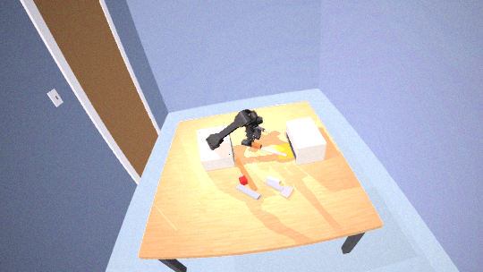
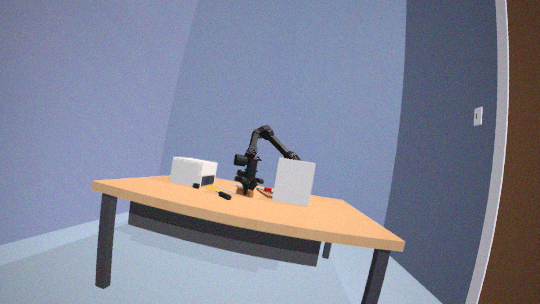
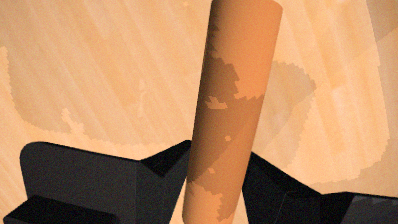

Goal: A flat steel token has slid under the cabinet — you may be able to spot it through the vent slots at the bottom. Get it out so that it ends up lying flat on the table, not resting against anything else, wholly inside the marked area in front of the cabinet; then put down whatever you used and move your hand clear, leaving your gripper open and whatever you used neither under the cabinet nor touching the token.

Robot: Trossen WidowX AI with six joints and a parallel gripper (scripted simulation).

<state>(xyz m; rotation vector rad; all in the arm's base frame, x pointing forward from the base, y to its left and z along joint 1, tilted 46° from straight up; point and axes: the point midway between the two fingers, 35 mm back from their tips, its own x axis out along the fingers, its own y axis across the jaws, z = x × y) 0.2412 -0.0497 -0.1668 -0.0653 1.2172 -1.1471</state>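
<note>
The wooden stick is 25 cm to the right of my gripper tip and 10 cm behind it. The rest, counted from my gripper tip: grey bar 40 cm to the right, 11 cm behind; red cube 32 cm to the right, 12 cm behind, 1 cm above; black-handled tool 15 cm to the left, 13 cm ahead.
</note>
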